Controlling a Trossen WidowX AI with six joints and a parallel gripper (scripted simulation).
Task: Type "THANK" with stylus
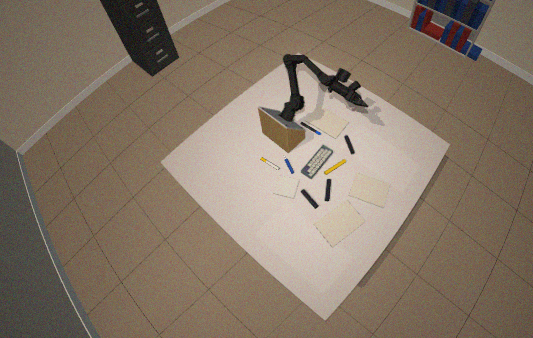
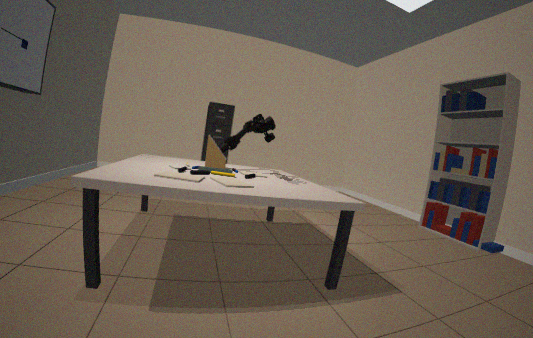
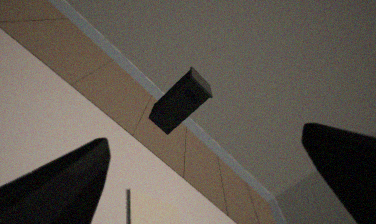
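Now: the blue stylus 37 cm to the right of my gripper tip, 30 cm below it and 24 cm behind it. The rest, counted from my gripper tip: yellow pen 30 cm below, 23 cm to the right, 1 cm behind.
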